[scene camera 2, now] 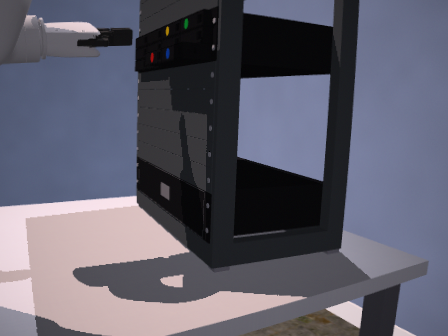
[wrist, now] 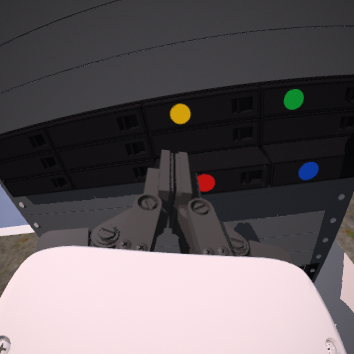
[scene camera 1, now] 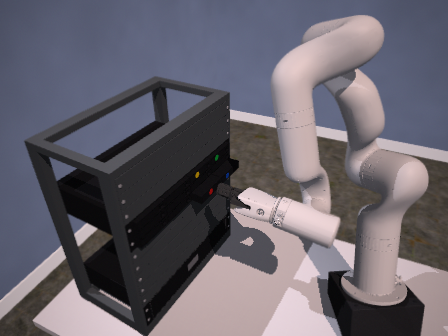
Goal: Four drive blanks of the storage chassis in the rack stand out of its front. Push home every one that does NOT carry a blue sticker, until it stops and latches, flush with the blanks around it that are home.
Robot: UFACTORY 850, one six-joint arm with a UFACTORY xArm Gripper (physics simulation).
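Note:
The rack [scene camera 1: 120, 240] [scene camera 2: 227, 150] holds the storage chassis. The red-stickered blank [scene camera 1: 202, 194] [scene camera 2: 152, 57] [wrist: 227, 183] and the blue-stickered blank [scene camera 1: 227, 175] [scene camera 2: 167, 53] [wrist: 287, 172] stand out side by side in its bottom row; their top faces show in the wrist view. The yellow-stickered blank [scene camera 1: 197, 174] [scene camera 2: 167, 31] [wrist: 210, 110] and the green-stickered blank [scene camera 1: 216, 157] [scene camera 2: 186, 23] [wrist: 320, 97] in the top row look level with their neighbours. My gripper [scene camera 1: 220, 188] [scene camera 2: 131, 36] [wrist: 170, 168] is shut and empty, in front of the red blank's left part; contact cannot be told.
Plain filler panels [scene camera 1: 165, 165] [scene camera 2: 165, 130] [wrist: 175, 65] lie above and below the chassis. A black unit with a light label [scene camera 1: 193, 262] [scene camera 2: 165, 190] sits low in the rack. The rack stands on a pale table [scene camera 1: 240, 285] [scene camera 2: 90, 235].

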